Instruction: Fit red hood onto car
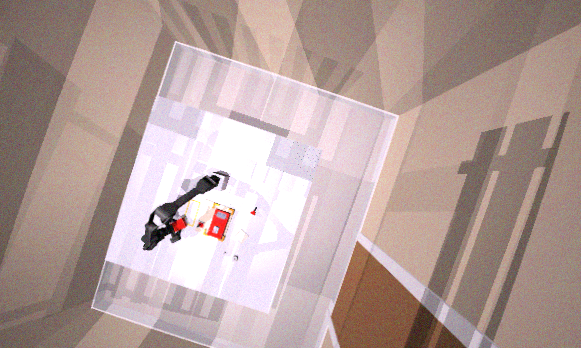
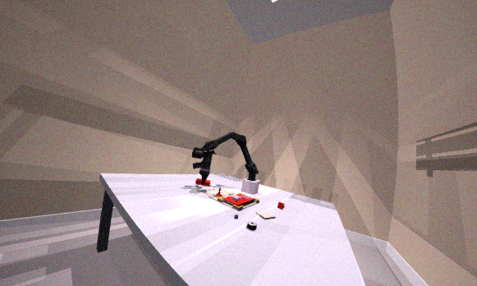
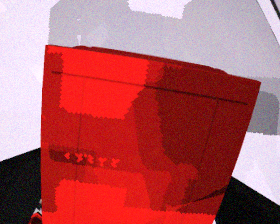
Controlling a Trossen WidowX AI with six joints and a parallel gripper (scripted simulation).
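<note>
Now: the engine block 50 mm behind my gripper tip, 260 mm to the left of it and 40 mm below it. Round my gripper tip: jig (90 mm behind, 220 mm to the left, 50 mm below); grey bit (110 mm ahead, 360 mm to the left, 50 mm below); red hood (10 mm above).
</note>
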